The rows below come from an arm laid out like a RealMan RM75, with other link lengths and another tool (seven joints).
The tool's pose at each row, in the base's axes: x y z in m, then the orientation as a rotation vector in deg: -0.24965 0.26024 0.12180 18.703 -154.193 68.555; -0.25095 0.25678 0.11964 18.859 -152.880 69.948; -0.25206 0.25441 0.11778 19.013 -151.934 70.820; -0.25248 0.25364 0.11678 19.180 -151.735 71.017; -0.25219 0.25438 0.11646 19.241 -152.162 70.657; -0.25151 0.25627 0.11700 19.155 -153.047 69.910; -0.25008 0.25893 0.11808 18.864 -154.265 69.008; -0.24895 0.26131 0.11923 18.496 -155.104 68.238; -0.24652 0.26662 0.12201 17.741 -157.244 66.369; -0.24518 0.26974 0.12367 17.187 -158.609 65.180; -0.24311 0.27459 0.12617 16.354 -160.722 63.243; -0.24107 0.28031 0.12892 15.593 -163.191 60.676; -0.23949 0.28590 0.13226 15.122 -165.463 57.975
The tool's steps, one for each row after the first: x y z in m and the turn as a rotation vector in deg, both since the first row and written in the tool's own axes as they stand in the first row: 0.00115 -0.00038 0.00411 1.153 0.654 -0.338; 0.00205 -0.00031 0.00719 1.906 1.138 -0.629; 0.00230 0.00001 0.00845 2.084 1.185 -0.764; 0.00185 0.00064 0.00809 1.774 0.911 -0.699; 0.00109 0.00131 0.00627 1.119 0.417 -0.444; -0.00035 0.00190 0.00347 0.293 -0.242 0.036; -0.00145 0.00233 0.00085 -0.380 -0.601 0.431; -0.00376 0.00317 -0.00513 -2.003 -1.635 1.363; -0.00503 0.00367 -0.00866 -3.029 -2.289 2.005; -0.00701 0.00450 -0.01409 -4.656 -3.318 2.973; -0.00901 0.00573 -0.02032 -6.705 -4.571 3.943; -0.01040 0.00659 -0.02682 -8.757 -5.780 4.663
